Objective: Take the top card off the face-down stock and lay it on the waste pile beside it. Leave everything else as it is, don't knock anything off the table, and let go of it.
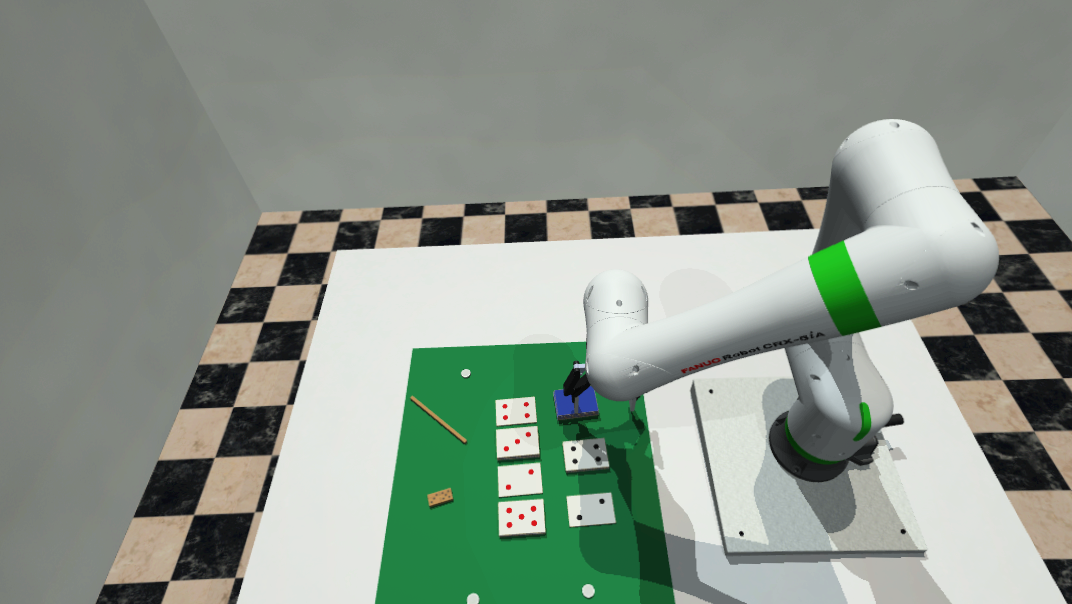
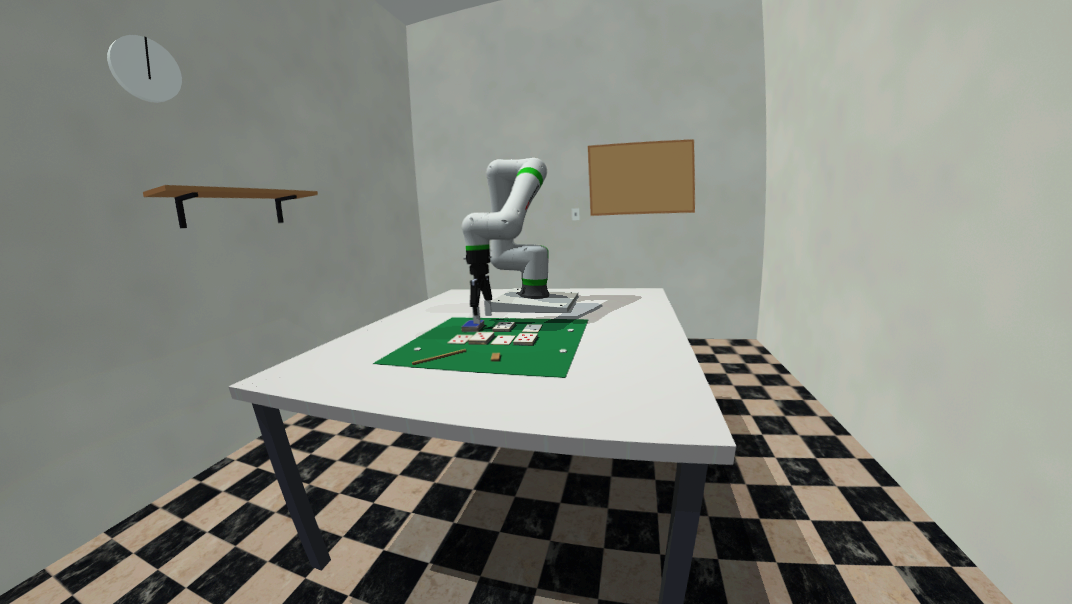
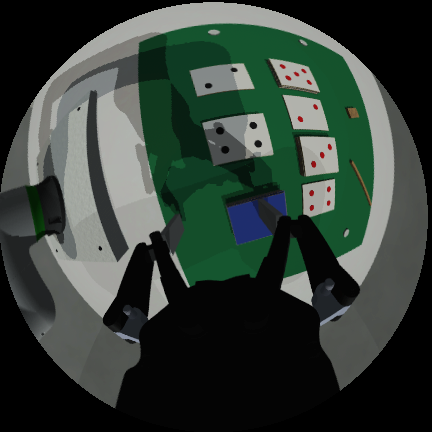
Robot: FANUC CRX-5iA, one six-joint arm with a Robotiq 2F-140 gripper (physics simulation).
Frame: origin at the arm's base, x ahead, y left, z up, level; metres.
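Seen in the pictures: gripper, fingertip midpoint: (image 1: 603,406) (image 2: 483,319) (image 3: 219,214); arm's base, origin of the base link: (image 1: 807,445) (image 2: 534,295) (image 3: 53,204).
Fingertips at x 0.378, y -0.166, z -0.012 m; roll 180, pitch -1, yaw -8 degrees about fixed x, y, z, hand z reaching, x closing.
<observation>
Pixels of each thing's top centre, then the offset from my fingertips to it. Level surfaces: height alone.
- face-down stock, middle of its top: (image 3: 260,219) (image 1: 576,400) (image 2: 472,323) dx +0.056, dy -0.026, dz +0.001 m
- face-up card pile with four black dots, middle of its top: (image 3: 239,136) (image 1: 585,453) (image 2: 503,325) dx +0.061, dy +0.096, dz -0.008 m
- four-dot pile, middle of its top: (image 3: 320,197) (image 1: 515,410) (image 2: 460,338) dx +0.190, dy -0.035, dz -0.017 m
- two-black-dot card, middle of its top: (image 3: 221,76) (image 1: 590,509) (image 2: 532,327) dx +0.075, dy +0.207, dz -0.017 m
- wooden stick, middle of its top: (image 1: 437,418) (image 3: 363,185) (image 2: 439,355) dx +0.363, dy -0.047, dz -0.013 m
- small tan block, middle of its top: (image 1: 439,496) (image 3: 353,112) dx +0.367, dy +0.131, dz -0.012 m
- mat, its level: dz -0.020 m
The face-down stock (image 1: 588,403) (image 2: 470,326) (image 3: 247,226) is a blue-topped pile with dark sides on the green mat. Beside it lies a face-up card pile with four black dots (image 1: 585,455) (image 2: 503,326) (image 3: 239,140), the waste pile by its place. My gripper (image 1: 604,407) (image 2: 481,313) (image 3: 219,214) is open and empty, pointing down. One fingertip is over the stock's blue top, at or just above it, and hides part of it. The other fingertip is off the stock, toward the robot base. Whether the first fingertip touches the top card cannot be told.
Four red-dotted card piles stand in a row, the nearest to the stock being a four-dot pile (image 1: 516,411) (image 3: 318,198). A two-black-dot card (image 1: 591,509) (image 3: 222,80), a wooden stick (image 1: 438,420) (image 3: 361,182), a small tan block (image 1: 440,497) (image 3: 353,112) and white discs are on the mat (image 1: 420,547).
</observation>
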